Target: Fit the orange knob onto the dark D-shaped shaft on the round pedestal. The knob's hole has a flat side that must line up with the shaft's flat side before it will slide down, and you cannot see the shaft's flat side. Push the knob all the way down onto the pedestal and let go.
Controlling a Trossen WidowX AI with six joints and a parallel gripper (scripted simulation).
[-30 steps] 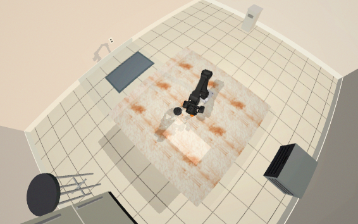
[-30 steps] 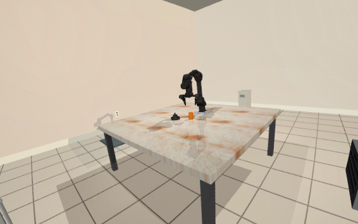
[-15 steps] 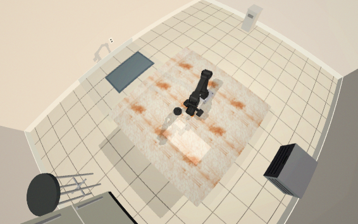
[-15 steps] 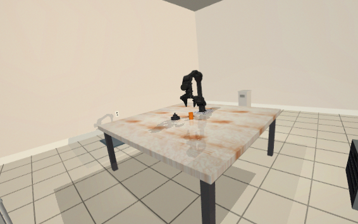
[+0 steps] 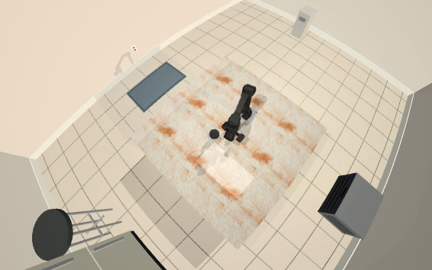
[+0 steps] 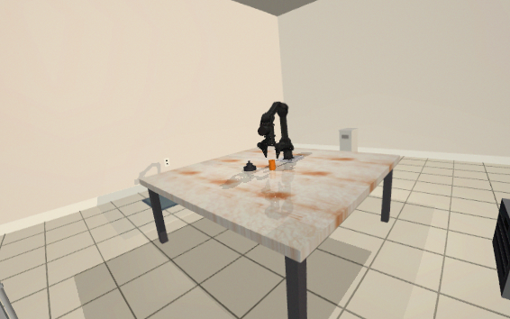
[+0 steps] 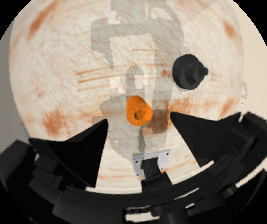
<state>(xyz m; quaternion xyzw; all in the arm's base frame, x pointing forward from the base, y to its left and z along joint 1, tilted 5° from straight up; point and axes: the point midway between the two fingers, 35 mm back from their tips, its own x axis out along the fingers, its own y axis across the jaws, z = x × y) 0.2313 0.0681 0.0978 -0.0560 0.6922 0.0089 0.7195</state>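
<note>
Right now my gripper tip is 4 cm above the orange knob. Also, from my gripper tip: dark round pedestal (13 cm to the right, 8 cm ahead, 4 cm below).
</note>
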